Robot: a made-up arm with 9 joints.
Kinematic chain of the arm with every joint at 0, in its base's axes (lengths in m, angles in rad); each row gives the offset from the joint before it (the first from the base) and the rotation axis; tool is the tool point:
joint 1: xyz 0 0 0.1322 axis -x
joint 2: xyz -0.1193 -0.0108 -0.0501 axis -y
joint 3: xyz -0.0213 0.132 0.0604 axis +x
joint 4: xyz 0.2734 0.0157 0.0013 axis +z
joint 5: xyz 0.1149 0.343 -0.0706 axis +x
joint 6: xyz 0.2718 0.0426 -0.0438 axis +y
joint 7: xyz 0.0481 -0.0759 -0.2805 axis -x
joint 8: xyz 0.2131 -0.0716 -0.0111 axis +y
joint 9: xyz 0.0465 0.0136 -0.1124 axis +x
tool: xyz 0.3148 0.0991 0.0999
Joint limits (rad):
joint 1: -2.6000..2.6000
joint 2: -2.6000..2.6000
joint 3: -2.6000..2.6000
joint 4: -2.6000..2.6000
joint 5: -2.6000..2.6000
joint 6: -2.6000..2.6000
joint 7: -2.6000..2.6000
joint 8: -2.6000..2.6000
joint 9: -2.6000..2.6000
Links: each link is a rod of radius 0.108 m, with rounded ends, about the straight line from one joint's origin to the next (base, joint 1, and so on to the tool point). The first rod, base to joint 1, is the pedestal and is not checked.
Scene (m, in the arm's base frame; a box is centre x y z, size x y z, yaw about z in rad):
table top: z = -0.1
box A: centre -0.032 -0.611 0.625 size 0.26 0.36 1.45 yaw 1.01
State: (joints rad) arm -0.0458 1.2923 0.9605 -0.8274 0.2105 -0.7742 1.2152 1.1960 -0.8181
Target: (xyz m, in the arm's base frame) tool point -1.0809 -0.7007 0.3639
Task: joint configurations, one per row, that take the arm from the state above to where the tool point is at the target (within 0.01 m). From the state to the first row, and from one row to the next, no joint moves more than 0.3 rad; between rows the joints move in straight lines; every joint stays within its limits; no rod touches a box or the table.
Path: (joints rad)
1: -0.1129 1.5865 1.1664 -0.6093 0.0670 -0.8423 1.3692 1.1353 -0.8233
2: -0.1801 1.8807 1.3723 -0.3911 -0.0764 -0.9104 1.5231 1.0746 -0.8286
3: -0.2824 2.0602 1.1835 -0.3796 -0.0781 -1.0964 1.5415 1.1341 -0.7158
4: -0.3847 2.2396 0.9947 -0.3682 -0.0797 -1.2824 1.5598 1.1936 -0.6031
5: -0.5320 2.3495 0.7042 -0.4948 -0.1375 -1.2859 1.2671 0.9564 -0.6553
6: -0.6794 2.4595 0.4137 -0.6214 -0.1954 -1.2894 0.9743 0.7191 -0.7075

